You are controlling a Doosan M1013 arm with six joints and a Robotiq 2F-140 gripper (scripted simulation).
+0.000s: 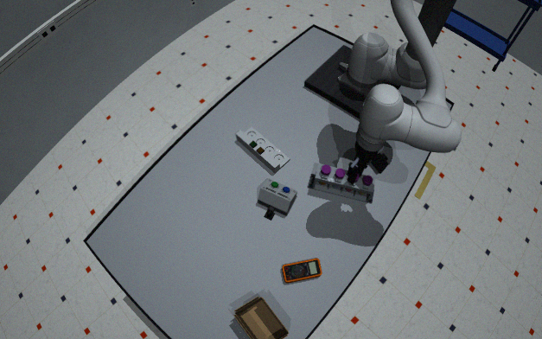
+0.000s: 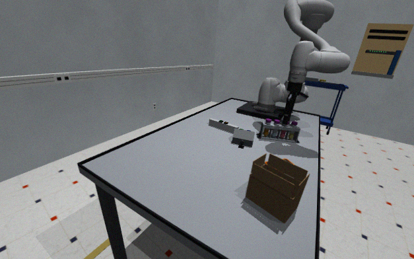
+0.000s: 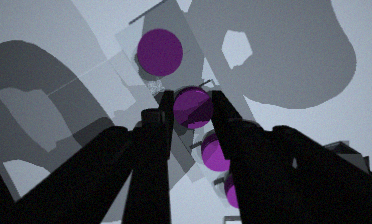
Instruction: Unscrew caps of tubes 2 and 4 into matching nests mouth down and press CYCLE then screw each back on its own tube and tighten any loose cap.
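My hand is 50 mm to the left of the purple cap, 30 mm above it and 20 mm short of it. From my hand the other things lie so: green key: 210 mm to the right, 180 mm ahead, 80 mm below; then blue key: 170 mm to the right, 170 mm ahead, 80 mm below; then key housing: 190 mm to the right, 190 mm ahead, 90 mm below.
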